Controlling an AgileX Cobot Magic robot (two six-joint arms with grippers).
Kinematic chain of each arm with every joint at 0, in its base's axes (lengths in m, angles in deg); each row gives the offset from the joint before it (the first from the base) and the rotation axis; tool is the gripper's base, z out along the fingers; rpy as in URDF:
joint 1: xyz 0 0 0.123 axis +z
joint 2: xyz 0 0 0 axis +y
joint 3: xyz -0.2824 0 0.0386 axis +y
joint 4: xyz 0.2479 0 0.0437 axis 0.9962 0 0.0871
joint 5: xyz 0 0 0 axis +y
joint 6: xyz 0.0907 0 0.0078 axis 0.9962 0 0.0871
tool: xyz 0 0 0 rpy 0 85 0
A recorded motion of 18 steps. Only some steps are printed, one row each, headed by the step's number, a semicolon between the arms.
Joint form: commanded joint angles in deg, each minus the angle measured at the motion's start. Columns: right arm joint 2, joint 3, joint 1, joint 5, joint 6, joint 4; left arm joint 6, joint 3, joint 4, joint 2, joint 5, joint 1.
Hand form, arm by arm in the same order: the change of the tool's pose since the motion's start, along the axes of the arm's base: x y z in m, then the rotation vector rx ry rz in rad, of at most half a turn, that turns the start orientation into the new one. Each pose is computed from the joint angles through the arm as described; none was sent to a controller.
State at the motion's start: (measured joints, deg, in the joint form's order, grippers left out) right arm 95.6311 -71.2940 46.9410 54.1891 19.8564 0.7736; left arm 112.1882 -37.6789 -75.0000 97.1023 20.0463 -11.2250
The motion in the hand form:
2: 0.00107 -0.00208 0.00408 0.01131 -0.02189 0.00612; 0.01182 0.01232 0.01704 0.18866 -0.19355 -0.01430
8: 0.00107 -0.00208 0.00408 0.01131 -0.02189 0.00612; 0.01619 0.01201 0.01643 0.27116 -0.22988 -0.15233
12: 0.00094 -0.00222 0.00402 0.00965 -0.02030 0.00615; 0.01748 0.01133 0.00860 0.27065 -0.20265 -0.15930
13: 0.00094 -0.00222 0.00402 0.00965 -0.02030 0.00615; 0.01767 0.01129 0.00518 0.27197 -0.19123 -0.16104
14: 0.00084 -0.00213 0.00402 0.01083 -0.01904 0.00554; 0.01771 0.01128 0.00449 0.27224 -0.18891 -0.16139
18: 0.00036 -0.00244 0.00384 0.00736 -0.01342 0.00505; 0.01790 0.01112 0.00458 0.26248 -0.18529 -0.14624
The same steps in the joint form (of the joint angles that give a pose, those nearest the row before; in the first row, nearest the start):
2: -0.72 0.09 -0.31 -0.70 -0.59 -0.31; 9.18 -0.89 -0.72 -2.89 -10.79 -0.31
8: -0.72 0.09 -0.31 -0.70 -0.59 -0.31; 9.18 -2.27 8.77 -2.00 -10.23 -0.20
12: -0.71 0.09 -0.31 -0.57 -0.59 -0.31; 9.18 -2.48 8.79 -0.32 -9.95 -0.20
13: -0.71 0.09 -0.31 -0.57 -0.59 -0.31; 9.19 -2.48 8.78 0.34 -9.95 -0.20
14: -0.71 0.09 -0.31 -0.57 -0.59 -0.21; 9.18 -2.48 8.79 0.48 -9.95 -0.20
18: -0.71 0.09 -0.31 -0.20 -0.59 -0.11; 9.18 -2.48 7.73 0.49 -9.95 -0.20

